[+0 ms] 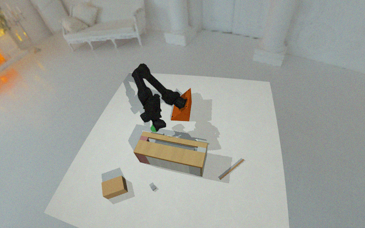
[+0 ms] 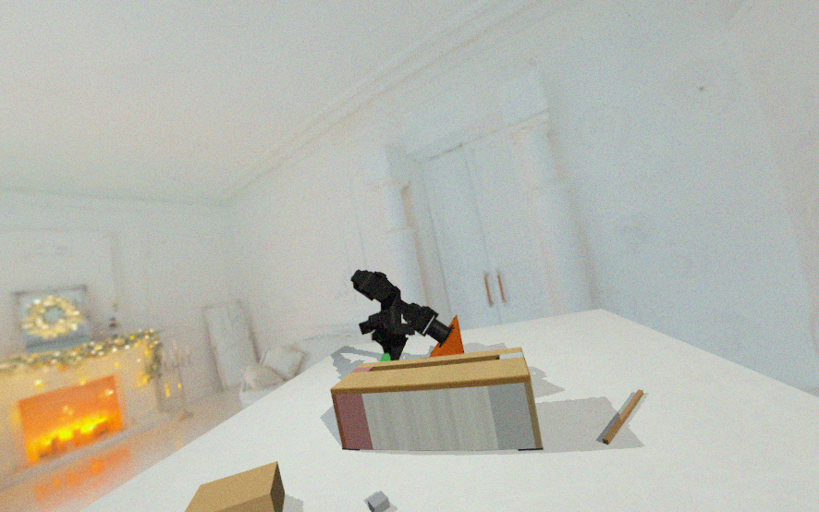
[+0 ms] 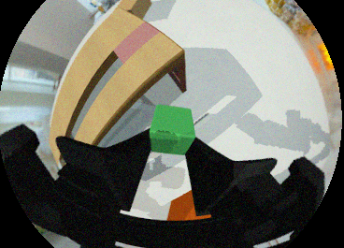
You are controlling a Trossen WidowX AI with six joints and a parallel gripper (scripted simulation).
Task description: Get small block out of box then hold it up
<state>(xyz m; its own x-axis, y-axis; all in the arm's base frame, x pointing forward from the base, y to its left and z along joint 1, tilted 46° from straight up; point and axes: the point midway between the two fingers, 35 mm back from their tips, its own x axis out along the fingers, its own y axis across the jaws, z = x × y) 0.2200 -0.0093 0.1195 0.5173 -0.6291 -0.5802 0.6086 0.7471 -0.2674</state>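
My gripper tip is 1 cm to the left of the green block and 1 cm below it. From my gripper tip the other things lie so: tan box 39 cm ahead, 10 cm to the right, 7 cm below; then grey cube 31 cm ahead, 10 cm to the left, 9 cm below; then wooden stick 8 cm ahead, 49 cm to the left, 10 cm below.
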